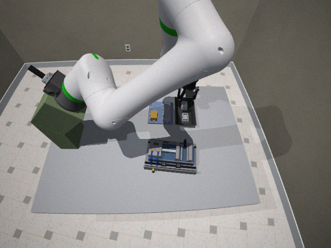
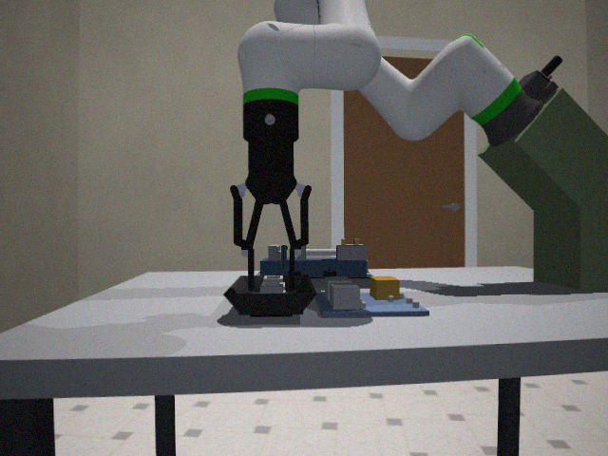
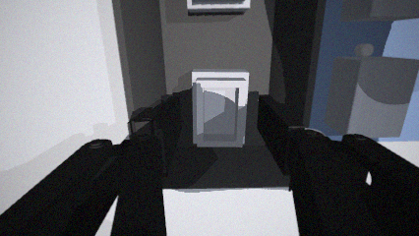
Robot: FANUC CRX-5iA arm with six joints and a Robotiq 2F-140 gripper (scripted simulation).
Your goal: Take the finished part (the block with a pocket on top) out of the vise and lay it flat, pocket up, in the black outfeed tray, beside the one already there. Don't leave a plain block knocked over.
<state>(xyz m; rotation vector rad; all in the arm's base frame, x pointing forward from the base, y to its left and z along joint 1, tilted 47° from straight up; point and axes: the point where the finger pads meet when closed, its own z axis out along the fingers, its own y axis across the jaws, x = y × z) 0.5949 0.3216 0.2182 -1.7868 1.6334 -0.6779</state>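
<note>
My gripper is now 120 mm past the plain grey block, 40 mm above it and 30 mm to the left of it. The rest, counted from my hand: yellow block (190 mm behind, 130 mm to the right, 40 mm below); then blue fixture plate (160 mm behind, 80 mm to the right, 70 mm below).
</note>
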